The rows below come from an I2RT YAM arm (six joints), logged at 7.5 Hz.
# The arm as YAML. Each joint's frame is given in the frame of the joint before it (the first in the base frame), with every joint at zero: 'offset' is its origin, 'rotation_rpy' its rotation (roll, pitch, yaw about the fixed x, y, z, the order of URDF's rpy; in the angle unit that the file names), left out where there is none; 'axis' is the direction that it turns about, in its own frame. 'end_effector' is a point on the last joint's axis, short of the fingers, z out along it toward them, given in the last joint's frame.
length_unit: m
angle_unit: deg
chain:
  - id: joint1
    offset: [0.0, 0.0, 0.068]
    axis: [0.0, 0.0, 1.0]
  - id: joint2
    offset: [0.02, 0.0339, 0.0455]
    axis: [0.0, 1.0, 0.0]
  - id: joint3
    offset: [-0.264, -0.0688, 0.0]
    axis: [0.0, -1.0, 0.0]
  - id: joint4
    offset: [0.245, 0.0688, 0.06]
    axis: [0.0, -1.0, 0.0]
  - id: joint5
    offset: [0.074, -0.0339, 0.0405]
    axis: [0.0, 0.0, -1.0]
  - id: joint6
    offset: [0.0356, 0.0, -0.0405]
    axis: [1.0, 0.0, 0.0]
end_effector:
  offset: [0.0, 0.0, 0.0]
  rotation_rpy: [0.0, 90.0, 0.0]
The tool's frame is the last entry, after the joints.
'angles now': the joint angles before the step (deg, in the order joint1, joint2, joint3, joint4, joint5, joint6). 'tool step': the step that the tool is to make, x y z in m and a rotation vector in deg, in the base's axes. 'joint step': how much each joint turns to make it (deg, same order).
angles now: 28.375 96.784 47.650 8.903 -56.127 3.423
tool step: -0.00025 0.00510 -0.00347 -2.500 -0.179 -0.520
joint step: 0.959 0.805 0.934 -2.221 2.613 -1.275
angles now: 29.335 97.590 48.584 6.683 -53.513 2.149
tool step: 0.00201 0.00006 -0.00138 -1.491 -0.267 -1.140
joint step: -0.045 0.382 0.536 -1.053 1.775 -0.505
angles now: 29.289 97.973 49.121 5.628 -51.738 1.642
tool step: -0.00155 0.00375 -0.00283 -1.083 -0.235 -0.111
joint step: 0.784 0.445 0.043 -0.117 1.377 -0.240
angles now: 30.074 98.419 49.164 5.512 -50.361 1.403
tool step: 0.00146 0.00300 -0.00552 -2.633 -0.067 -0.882
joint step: 0.498 1.215 0.846 -1.671 2.604 -1.017
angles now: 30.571 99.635 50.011 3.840 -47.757 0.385
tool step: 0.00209 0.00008 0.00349 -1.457 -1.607 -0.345
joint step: -0.046 -0.258 1.032 -1.951 1.700 -1.787
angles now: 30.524 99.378 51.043 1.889 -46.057 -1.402
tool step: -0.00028 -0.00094 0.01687 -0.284 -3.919 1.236
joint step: -0.061 -2.456 1.500 -3.268 0.710 -3.555
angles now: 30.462 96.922 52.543 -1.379 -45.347 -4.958
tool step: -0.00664 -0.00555 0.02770 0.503 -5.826 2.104
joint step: -0.238 -5.069 1.013 -4.264 0.109 -4.876
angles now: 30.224 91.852 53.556 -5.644 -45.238 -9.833
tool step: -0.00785 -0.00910 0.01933 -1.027 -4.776 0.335
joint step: -0.577 -4.495 0.190 -3.999 1.597 -4.201
